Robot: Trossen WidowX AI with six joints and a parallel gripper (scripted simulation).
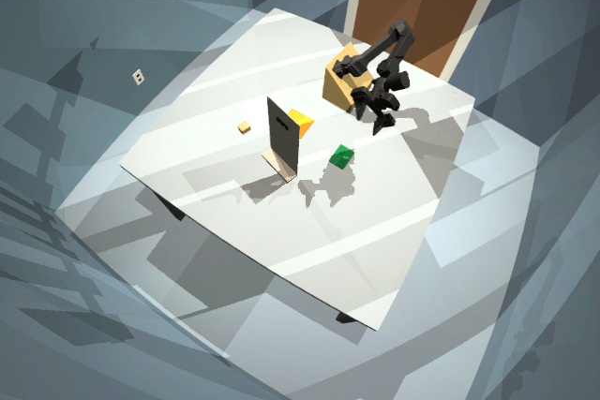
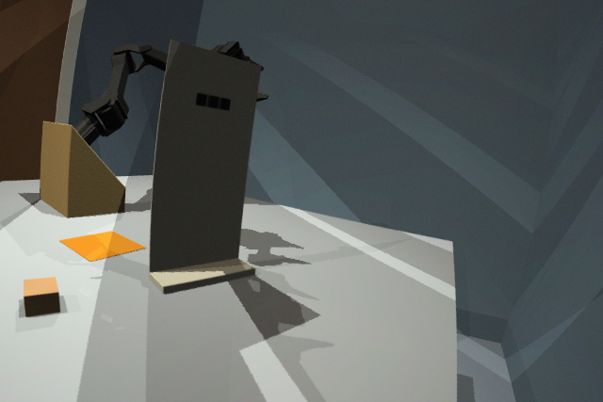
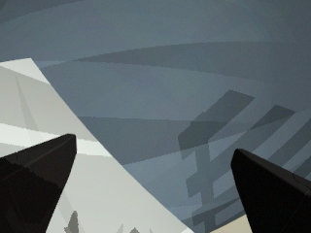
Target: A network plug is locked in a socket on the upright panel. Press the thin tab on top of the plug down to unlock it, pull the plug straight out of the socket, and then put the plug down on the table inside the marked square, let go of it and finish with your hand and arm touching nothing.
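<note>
Now: gripper tip 4 cm short of the network plug, 27 cm to the left of it and 9 cm above it. From my gripper tip the other things lie so: grey panel 6 cm ahead, 28 cm to the right, 20 cm below; orange square 15 cm behind, 31 cm to the right, 36 cm below.
</note>
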